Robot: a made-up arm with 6 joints. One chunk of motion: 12 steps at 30 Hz.
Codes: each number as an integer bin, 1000 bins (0 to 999) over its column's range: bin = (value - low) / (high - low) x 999, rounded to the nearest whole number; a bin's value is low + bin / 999 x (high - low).
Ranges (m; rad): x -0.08..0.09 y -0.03..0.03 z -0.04..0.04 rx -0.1..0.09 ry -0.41..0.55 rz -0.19..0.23
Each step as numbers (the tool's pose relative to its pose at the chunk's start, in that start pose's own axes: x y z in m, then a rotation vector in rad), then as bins.
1 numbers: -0.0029 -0.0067 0.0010 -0.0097 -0.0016 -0.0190
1 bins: 453 388 512 475 425 407
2 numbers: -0.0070 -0.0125 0.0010 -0.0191 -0.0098 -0.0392
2 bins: 429 291 512 425 416 359
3 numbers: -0.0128 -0.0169 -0.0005 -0.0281 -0.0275 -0.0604
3 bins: 395 218 493 378 398 308
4 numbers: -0.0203 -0.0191 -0.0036 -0.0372 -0.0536 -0.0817
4 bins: 351 181 455 330 371 258
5 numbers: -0.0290 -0.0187 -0.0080 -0.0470 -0.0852 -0.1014
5 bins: 300 188 400 279 338 211
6 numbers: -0.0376 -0.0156 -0.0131 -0.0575 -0.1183 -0.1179
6 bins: 249 240 336 223 304 171
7 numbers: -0.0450 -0.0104 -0.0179 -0.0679 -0.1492 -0.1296
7 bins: 206 326 276 169 271 144
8 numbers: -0.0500 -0.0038 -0.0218 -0.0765 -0.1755 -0.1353
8 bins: 176 436 227 124 244 130
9 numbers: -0.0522 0.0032 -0.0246 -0.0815 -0.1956 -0.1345
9 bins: 163 553 192 97 223 132
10 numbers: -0.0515 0.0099 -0.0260 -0.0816 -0.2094 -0.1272
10 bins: 167 664 175 97 209 149
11 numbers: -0.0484 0.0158 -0.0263 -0.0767 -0.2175 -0.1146
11 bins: 186 763 171 123 200 179
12 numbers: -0.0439 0.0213 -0.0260 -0.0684 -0.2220 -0.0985
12 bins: 212 854 175 166 196 218
